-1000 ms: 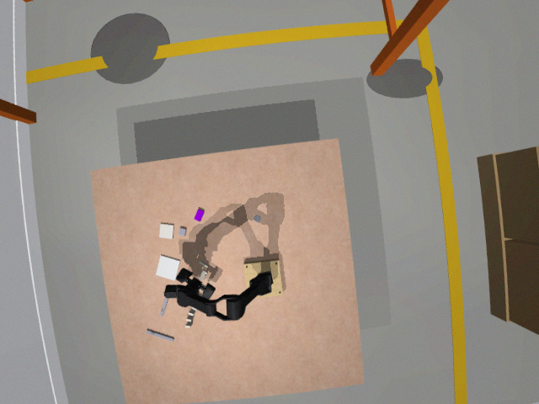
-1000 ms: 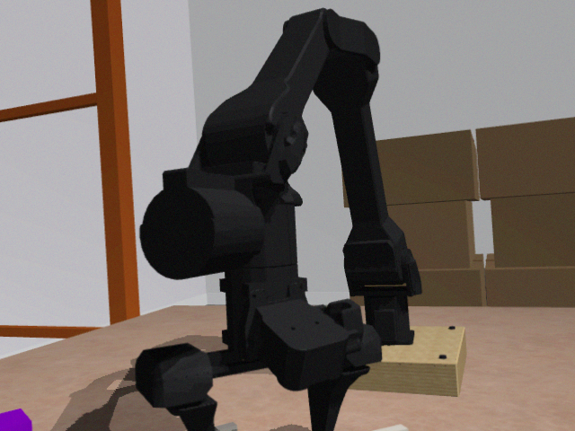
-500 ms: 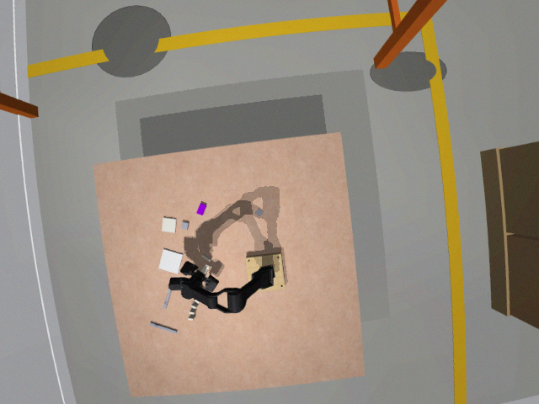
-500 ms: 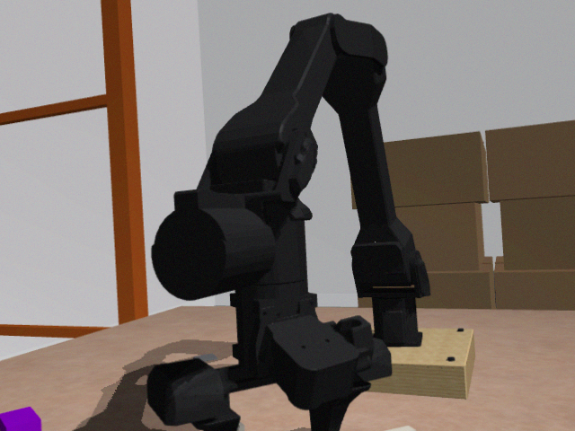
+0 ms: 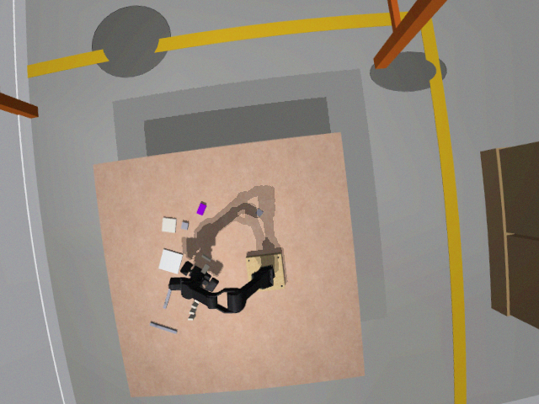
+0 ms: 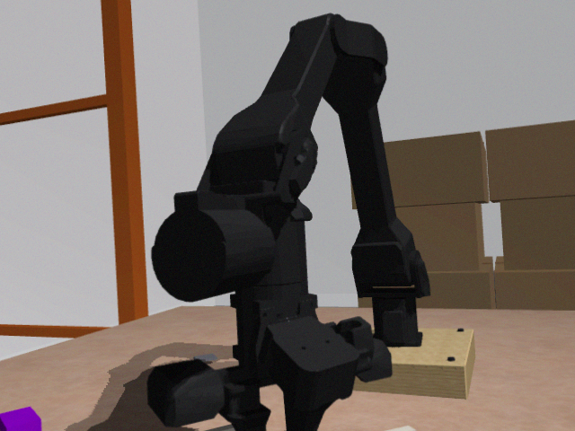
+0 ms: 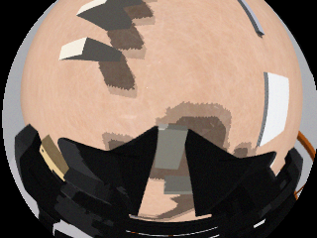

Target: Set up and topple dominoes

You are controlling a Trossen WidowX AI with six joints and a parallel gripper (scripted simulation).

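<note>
The purple block lies 310 mm to the right of my gripper tip, 60 mm behind it and 10 mm above it. Round my gripper tip: small grey tile (340 mm behind, 230 mm to the right).
</note>
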